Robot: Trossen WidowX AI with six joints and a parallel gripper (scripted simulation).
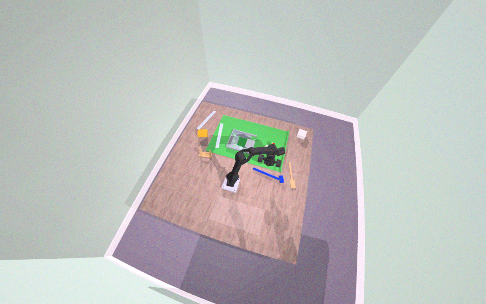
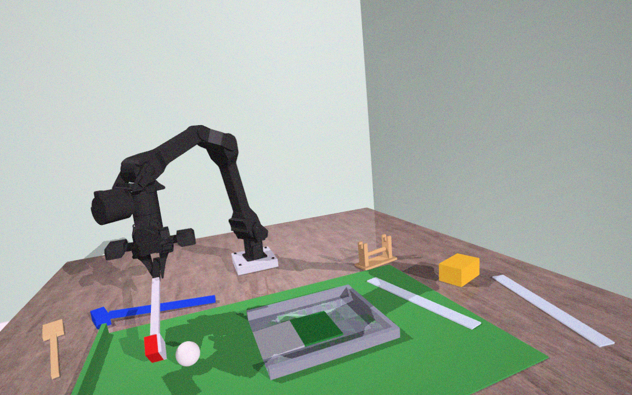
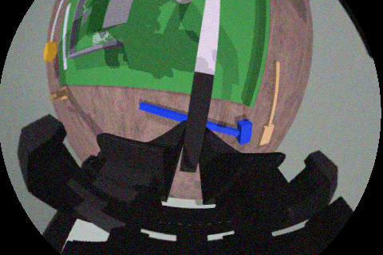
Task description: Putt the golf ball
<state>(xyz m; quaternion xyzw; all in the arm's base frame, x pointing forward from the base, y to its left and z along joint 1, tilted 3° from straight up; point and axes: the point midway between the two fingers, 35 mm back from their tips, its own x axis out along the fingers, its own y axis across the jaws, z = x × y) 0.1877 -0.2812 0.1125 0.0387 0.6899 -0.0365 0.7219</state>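
My gripper tip is 8 cm above the blue putter, 4 cm past it and 3 cm to the left of it. Also, from my gripper tip: wooden mallet (23 cm to the right, 9 cm below, 3 cm behind); white golf ball (22 cm ahead, 7 cm below, 3 cm to the left); red putter (12 cm ahead, 1 cm to the right, 1 cm below).
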